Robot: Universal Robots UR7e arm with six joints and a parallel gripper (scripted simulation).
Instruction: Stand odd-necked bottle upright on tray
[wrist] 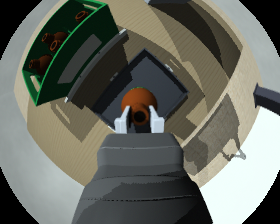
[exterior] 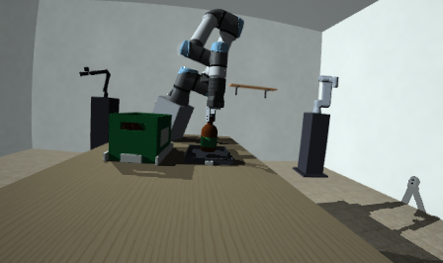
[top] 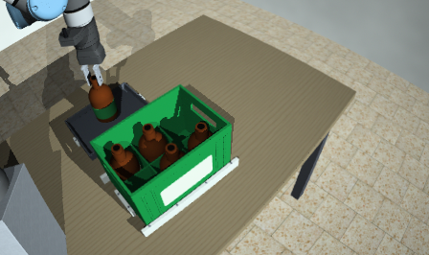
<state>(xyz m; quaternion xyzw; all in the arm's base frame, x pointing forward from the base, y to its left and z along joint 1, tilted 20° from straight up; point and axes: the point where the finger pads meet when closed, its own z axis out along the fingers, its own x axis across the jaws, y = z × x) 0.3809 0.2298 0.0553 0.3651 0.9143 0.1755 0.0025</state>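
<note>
Now: hand 170 mm above the dark grey tray. From my hand the other things lie so: crate 40 mm ahead, 280 mm to the right, 90 mm below.
</note>
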